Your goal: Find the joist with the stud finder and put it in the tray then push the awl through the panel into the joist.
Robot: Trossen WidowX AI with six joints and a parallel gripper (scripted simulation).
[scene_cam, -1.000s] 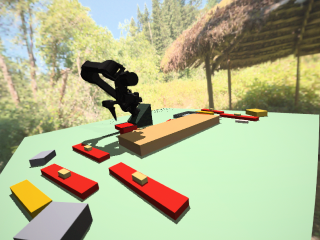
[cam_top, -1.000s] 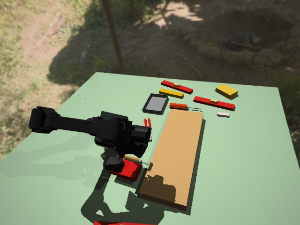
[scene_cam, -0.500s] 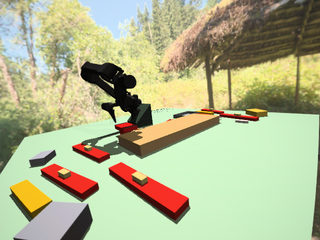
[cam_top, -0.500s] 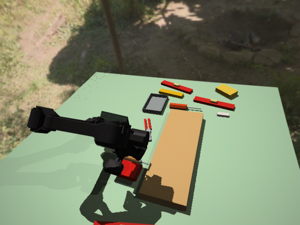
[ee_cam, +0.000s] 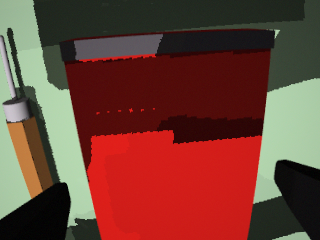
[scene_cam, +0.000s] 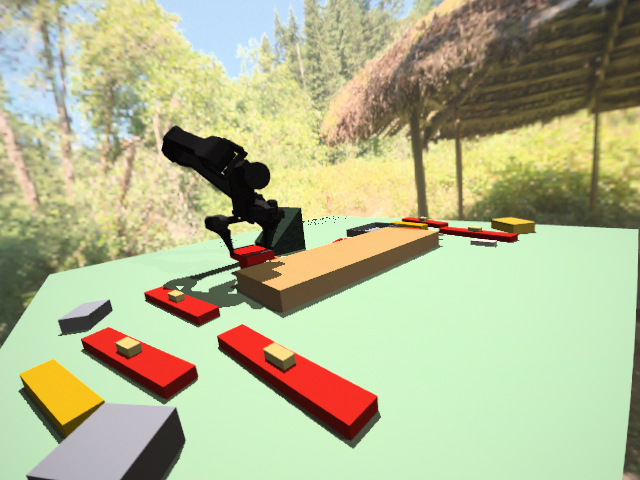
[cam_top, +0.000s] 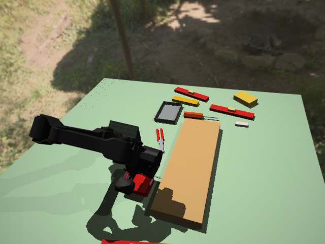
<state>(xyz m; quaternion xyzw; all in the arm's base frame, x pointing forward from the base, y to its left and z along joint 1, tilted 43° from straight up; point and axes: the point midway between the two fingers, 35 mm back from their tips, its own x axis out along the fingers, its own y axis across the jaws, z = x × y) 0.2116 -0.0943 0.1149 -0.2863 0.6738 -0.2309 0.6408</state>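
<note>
Now: gripper tip 10 mm short of the red stud finder and 40 mm above it. From my gripper tip the other things lie so: tray (100 mm behind, 500 mm to the left, 40 mm below); awl (80 mm to the left, 50 mm below); grey block (50 mm ahead, 340 mm to the right, 40 mm below).
</note>
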